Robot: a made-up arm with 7 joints. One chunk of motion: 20 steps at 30 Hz.
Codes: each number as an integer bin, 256 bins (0 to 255) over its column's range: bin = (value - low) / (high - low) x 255, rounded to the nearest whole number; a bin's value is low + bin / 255 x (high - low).
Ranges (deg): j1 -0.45..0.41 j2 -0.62..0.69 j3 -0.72..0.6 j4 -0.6..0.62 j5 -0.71..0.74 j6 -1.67..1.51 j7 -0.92..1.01
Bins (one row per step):
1: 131 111 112 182 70 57 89
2: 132 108 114 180 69 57 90
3: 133 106 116 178 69 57 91
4: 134 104 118 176 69 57 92
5: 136 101 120 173 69 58 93
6: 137 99 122 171 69 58 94
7: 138 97 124 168 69 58 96
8: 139 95 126 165 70 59 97
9: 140 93 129 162 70 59 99
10: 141 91 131 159 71 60 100
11: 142 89 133 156 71 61 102
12: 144 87 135 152 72 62 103
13: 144 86 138 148 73 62 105
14: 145 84 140 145 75 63 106
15: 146 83 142 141 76 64 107
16: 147 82 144 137 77 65 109
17: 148 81 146 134 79 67 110
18: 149 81 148 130 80 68 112
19: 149 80 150 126 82 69 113
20: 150 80 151 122 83 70 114
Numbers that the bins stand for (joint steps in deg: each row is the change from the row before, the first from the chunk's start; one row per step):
1: -0.008 -0.050 -0.140 0.271 -0.312 -0.959 -0.246
2: -0.005 -0.065 -0.130 0.261 -0.318 -0.959 -0.239
3: -0.001 -0.075 -0.120 0.252 -0.318 -0.959 -0.231
4: 0.002 -0.086 -0.109 0.242 -0.318 -0.959 -0.224
5: 0.009 -0.101 -0.099 0.228 -0.318 -0.947 -0.216
6: 0.012 -0.111 -0.088 0.218 -0.318 -0.947 -0.209
7: 0.015 -0.122 -0.078 0.204 -0.318 -0.947 -0.193
8: 0.019 -0.132 -0.068 0.189 -0.312 -0.934 -0.186
9: 0.022 -0.142 -0.052 0.175 -0.312 -0.934 -0.171
10: 0.026 -0.153 -0.042 0.161 -0.306 -0.922 -0.163
11: 0.029 -0.163 -0.032 0.146 -0.306 -0.909 -0.148
12: 0.036 -0.173 -0.021 0.127 -0.301 -0.897 -0.140
13: 0.036 -0.178 -0.006 0.108 -0.295 -0.897 -0.125
14: 0.039 -0.188 0.005 0.094 -0.284 -0.884 -0.118
15: 0.042 -0.194 0.015 0.075 -0.278 -0.872 -0.110
16: 0.046 -0.199 0.025 0.055 -0.272 -0.859 -0.095
17: 0.049 -0.204 0.036 0.041 -0.261 -0.834 -0.087
18: 0.053 -0.204 0.046 0.022 -0.255 -0.822 -0.072
19: 0.053 -0.209 0.056 0.003 -0.244 -0.810 -0.065
20: 0.056 -0.209 0.062 -0.016 -0.238 -0.797 -0.057

